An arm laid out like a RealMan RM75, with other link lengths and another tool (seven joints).
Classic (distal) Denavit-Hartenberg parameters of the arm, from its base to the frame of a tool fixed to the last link. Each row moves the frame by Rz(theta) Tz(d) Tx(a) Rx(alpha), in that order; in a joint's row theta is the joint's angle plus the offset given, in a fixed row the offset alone. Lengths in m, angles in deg.
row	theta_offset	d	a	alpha
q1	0	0.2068	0	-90
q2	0	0	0	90
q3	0	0.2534	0	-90
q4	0	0	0	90
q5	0	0.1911	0	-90
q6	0	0	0	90
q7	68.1	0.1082	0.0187	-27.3
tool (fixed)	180	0.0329	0	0
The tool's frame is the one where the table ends.
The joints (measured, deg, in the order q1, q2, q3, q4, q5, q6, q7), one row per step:
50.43, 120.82, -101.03, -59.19, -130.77, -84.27, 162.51
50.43, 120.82, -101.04, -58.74, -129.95, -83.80, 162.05
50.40, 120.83, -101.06, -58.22, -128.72, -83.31, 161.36
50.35, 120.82, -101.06, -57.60, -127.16, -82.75, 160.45
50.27, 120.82, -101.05, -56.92, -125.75, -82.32, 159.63
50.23, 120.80, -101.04, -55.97, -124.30, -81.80, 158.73
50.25, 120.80, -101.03, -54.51, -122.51, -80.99, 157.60
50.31, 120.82, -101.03, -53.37, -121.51, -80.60, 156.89
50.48, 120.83, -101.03, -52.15, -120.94, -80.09, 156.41
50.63, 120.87, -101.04, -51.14, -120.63, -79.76, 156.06
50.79, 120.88, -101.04, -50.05, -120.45, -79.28, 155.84
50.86, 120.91, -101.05, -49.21, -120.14, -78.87, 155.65
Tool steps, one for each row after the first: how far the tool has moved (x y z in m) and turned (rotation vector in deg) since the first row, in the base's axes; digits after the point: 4 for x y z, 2 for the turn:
-0.0005, -0.0002, -0.0009, -0.24, 0.74, -0.16
-0.0014, -0.0011, -0.0020, -0.73, 1.82, -0.36
-0.0025, -0.0021, -0.0030, -1.33, 3.19, -0.60
-0.0029, -0.0031, -0.0040, -1.91, 4.35, -0.99
-0.0026, -0.0038, -0.0051, -2.45, 5.46, -1.50
-0.0018, -0.0042, -0.0068, -2.96, 6.80, -2.26
-0.0004, -0.0045, -0.0081, -3.35, 7.38, -2.87
0.0016, -0.0039, -0.0094, -3.40, 7.56, -3.44
0.0036, -0.0036, -0.0105, -3.48, 7.54, -3.89
0.0060, -0.0027, -0.0117, -3.31, 7.40, -4.43
0.0078, -0.0022, -0.0127, -3.22, 7.46, -4.95

